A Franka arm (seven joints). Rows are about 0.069 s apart.
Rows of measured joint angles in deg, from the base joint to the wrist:
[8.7 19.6 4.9 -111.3 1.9 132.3 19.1]
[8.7 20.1 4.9 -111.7 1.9 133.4 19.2]
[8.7 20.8 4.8 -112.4 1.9 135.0 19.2]
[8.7 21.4 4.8 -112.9 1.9 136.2 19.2]
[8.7 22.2 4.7 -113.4 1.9 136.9 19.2]
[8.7 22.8 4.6 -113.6 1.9 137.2 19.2]
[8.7 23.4 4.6 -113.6 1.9 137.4 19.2]
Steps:
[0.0 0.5 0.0 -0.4 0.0 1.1 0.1]
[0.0 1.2 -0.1 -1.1 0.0 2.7 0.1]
[0.0 1.8 -0.1 -1.6 0.0 3.9 0.1]
[0.0 2.6 -0.2 -2.1 0.0 4.6 0.1]
[0.0 3.2 -0.3 -2.3 0.0 4.9 0.1]
[0.0 3.8 -0.3 -2.3 0.0 5.1 0.1]

